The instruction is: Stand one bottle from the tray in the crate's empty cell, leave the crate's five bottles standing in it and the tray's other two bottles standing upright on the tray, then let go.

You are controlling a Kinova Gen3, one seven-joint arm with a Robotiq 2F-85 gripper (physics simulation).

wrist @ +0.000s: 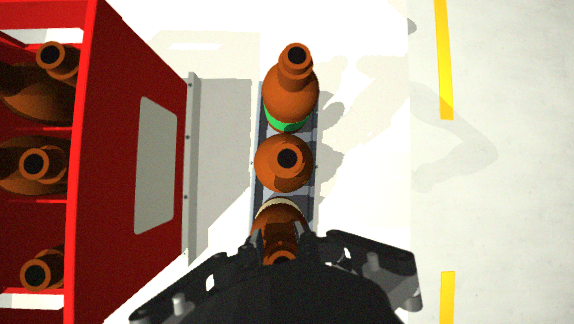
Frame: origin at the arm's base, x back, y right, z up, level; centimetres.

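Seen in the pictures: gripper, between the fingertips: (278, 234).
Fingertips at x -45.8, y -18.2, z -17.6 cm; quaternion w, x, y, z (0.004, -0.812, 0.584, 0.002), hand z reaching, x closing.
Note:
Offsets run from my fingertips to a thing's top centre. "pt": to the spot under its first point.
My gripper (278, 234) is shut on the brown bottle with a cream label @(dx -1.4, dy -0.5, dz +3.1 cm) (279, 216), at the tray's near end; the gripper body hides part of its neck. Whether its base touches the tray cannot be told. A middle brown bottle @(dx +7.4, dy +0.4, dz +3.1 cm) (280, 172) and a green-labelled brown bottle @(dx +16.7, dy +0.9, dz +3.1 cm) (290, 90) stand upright on the narrow grey tray @(pt dx +2.6, dy -5.5, dz -10.3 cm) (316, 200). The red crate @(pt dx +5.9, dy +16.0, dz +1.1 cm) (120, 150) is at the left, cut off by the view's edge. Three of its bottles show, a top one @(pt dx +10.2, dy +28.6, dz -0.9 cm) (35, 97), a middle one @(dx +3.8, dy +20.9, dz +3.4 cm) (50, 182) and a lower one @(dx -4.9, dy +18.9, dz +3.4 cm) (36, 274). The empty cell does not show clearly.
A grey metal rail @(dx +4.9, dy +15.2, dz -9.9 cm) (192, 165) runs along the crate's right side, between crate and tray. The crate's tall side wall stands left of the gripper. Yellow floor stripes (443, 60) (447, 300) lie at the right. Shadows fall right of the tray.

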